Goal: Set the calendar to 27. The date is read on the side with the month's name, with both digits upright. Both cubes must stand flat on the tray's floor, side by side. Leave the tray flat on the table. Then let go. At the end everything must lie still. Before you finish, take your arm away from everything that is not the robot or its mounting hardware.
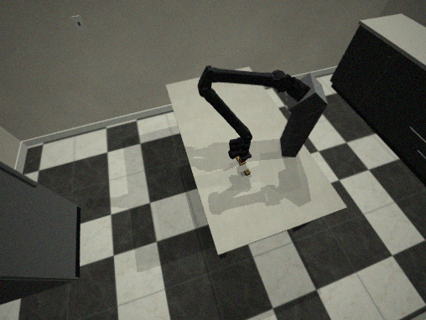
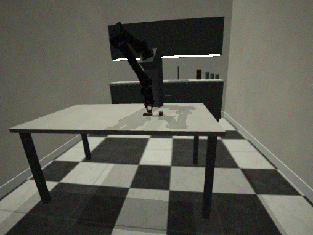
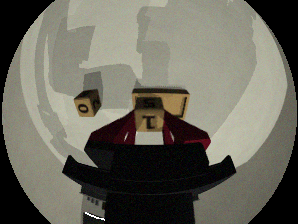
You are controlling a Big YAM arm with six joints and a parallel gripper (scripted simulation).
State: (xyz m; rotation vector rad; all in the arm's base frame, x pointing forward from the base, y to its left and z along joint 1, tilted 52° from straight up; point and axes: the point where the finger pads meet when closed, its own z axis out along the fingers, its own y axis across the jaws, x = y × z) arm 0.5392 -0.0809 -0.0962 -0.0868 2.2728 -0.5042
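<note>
My gripper is now 3 cm above the wooden tray and 2 cm to the left of it.
</note>
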